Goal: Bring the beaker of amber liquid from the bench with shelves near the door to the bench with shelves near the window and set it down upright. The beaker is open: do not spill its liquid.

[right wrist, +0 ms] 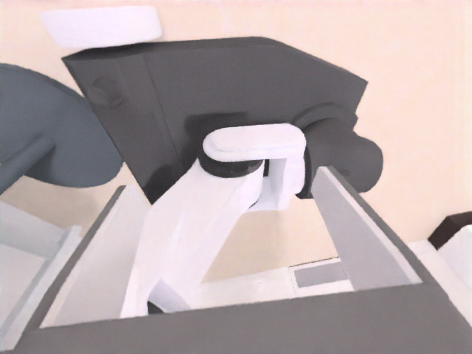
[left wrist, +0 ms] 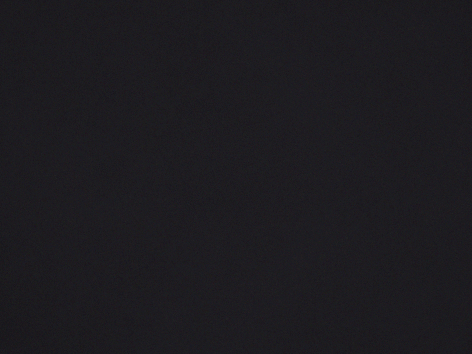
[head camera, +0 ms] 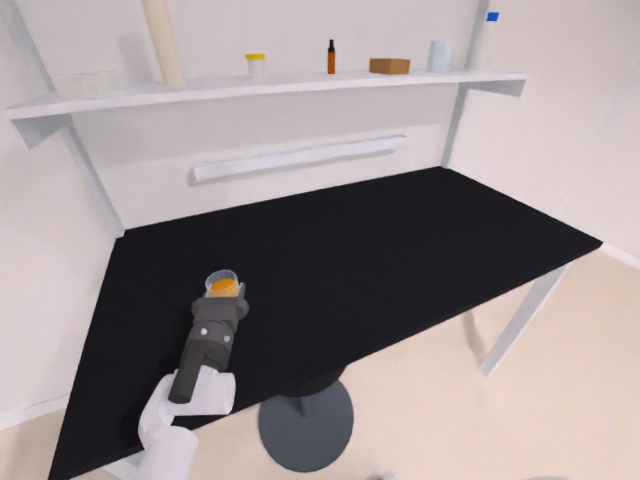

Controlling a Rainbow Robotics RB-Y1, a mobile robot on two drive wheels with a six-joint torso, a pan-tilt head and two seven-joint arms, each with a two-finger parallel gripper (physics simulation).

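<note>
The open clear beaker of amber liquid [head camera: 223, 287] is upright over the left part of the black bench top [head camera: 361, 242] [left wrist: 236, 177] in the head view. My left gripper [head camera: 224, 292] is shut on the beaker, with a finger at each side of its wall. The gripper body hides the beaker's lower part, so I cannot tell whether its base touches the bench. The beaker does not show in the left wrist view, where dark bench top shows. My right gripper [right wrist: 229, 186] is open and empty, with its fingers wide apart.
A wall shelf [head camera: 289, 86] above the bench holds glass dishes, a tall cream cylinder [head camera: 164, 43], a yellow-lidded jar, an amber bottle, a brown box [head camera: 389, 66] and other containers. A stool [head camera: 306, 426] stands below the front edge. My robot's base [right wrist: 215, 80] shows in the right wrist view.
</note>
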